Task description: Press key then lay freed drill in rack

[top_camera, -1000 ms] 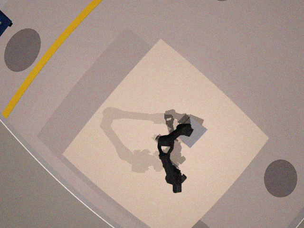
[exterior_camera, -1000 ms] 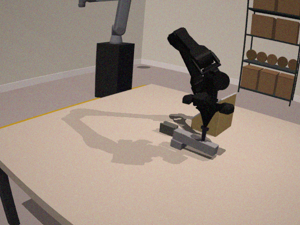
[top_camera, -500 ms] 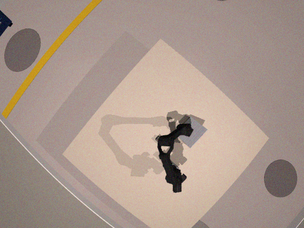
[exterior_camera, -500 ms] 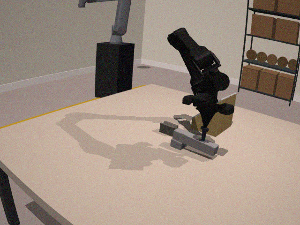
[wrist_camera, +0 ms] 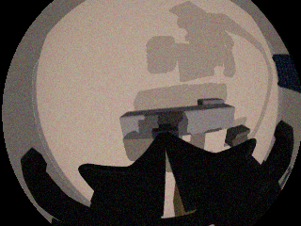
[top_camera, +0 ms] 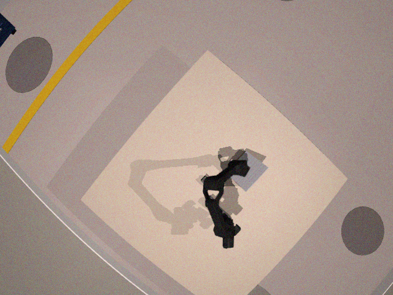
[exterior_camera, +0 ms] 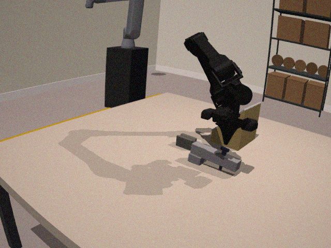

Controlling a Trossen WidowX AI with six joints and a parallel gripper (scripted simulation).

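My gripper tip is now 5 cm above the key and 1 cm past it. From my gripper tip the other things lie so: drill: 7 cm to the right, 5 cm below, 2 cm behind; housing block: 6 cm below, 4 cm to the right, 1 cm behind; rack: 19 cm to the right, 11 cm behind, 8 cm below.
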